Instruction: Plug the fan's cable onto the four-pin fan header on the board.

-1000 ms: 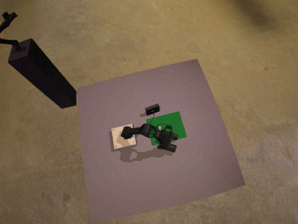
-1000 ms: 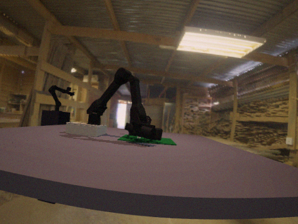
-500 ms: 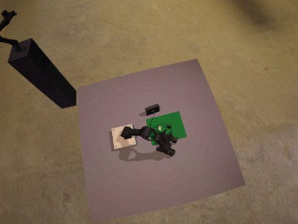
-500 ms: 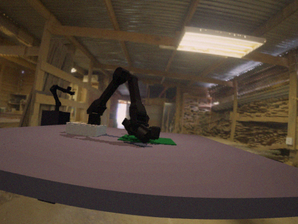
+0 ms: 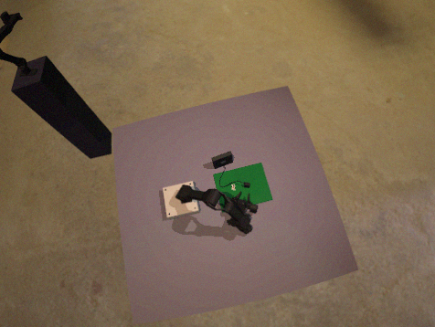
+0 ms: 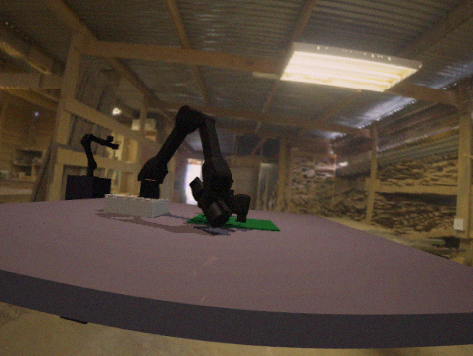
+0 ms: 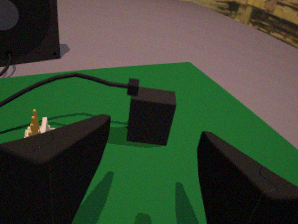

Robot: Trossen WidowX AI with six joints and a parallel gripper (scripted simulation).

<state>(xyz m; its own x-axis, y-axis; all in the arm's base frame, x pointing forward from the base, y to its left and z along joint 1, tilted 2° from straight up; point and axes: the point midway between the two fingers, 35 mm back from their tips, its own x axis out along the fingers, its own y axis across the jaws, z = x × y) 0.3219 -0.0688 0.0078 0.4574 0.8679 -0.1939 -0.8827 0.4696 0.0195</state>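
The black fan plug lies 5 cm to the left of my gripper tip, 4 cm below it and 2 cm ahead of it. Round my gripper tip: four-pin fan header (6 cm to the left, 6 cm below, 6 cm behind); green board (7 cm below, 5 cm to the left); fan (21 cm to the left, 9 cm behind).
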